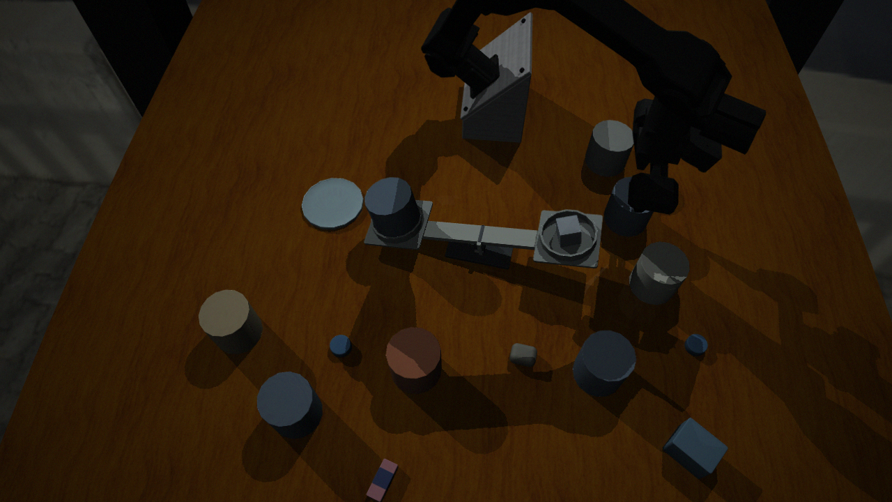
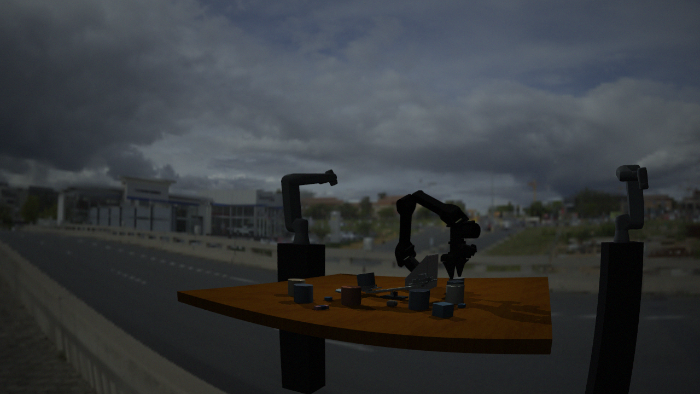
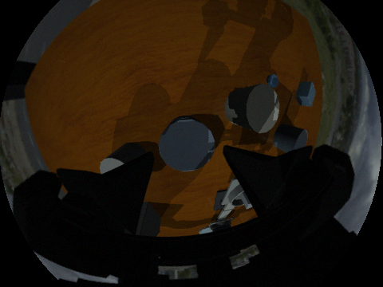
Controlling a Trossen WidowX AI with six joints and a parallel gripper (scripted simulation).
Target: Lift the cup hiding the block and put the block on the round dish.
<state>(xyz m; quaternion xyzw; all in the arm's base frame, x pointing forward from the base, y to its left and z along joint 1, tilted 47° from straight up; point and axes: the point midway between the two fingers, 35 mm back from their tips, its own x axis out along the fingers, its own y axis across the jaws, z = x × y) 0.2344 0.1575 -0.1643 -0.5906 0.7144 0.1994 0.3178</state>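
Now: gripper tip 8 cm short of the grey block, 12 cm to the left of it and 1 cm below it. The rest, counted from my gripper tip: grey pebble: 24 cm ahead, 18 cm to the right, 7 cm below; then blue box: 37 cm ahead, 3 cm to the left, 6 cm below; then round dish: 3 cm behind, 48 cm to the right, 8 cm below.
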